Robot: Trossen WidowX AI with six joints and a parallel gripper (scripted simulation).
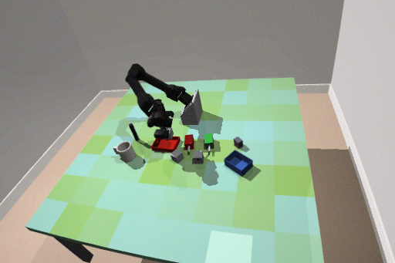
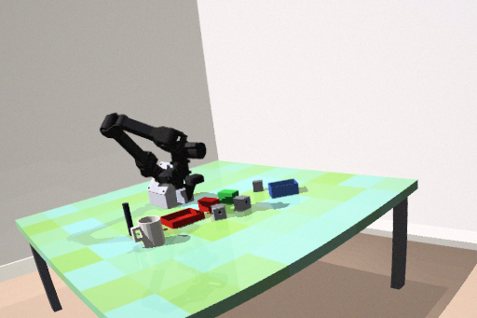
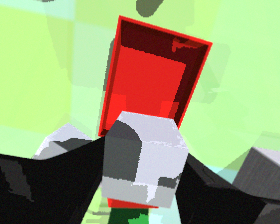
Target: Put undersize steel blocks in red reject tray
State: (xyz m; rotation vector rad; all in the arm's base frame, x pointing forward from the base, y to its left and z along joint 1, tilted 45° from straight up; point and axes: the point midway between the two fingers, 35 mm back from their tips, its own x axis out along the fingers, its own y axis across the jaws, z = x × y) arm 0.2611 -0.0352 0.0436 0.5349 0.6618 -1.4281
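Now: gripper tip 7 cm above the red reject tray and 3 cm to the left of it. The rest, counted from my gripper tip: black stick 24 cm to the right, 2 cm below, 2 cm behind; then steel block 19 cm to the left, 9 cm ahead, 5 cm below; then green GO gauge 22 cm to the left, 5 cm below.
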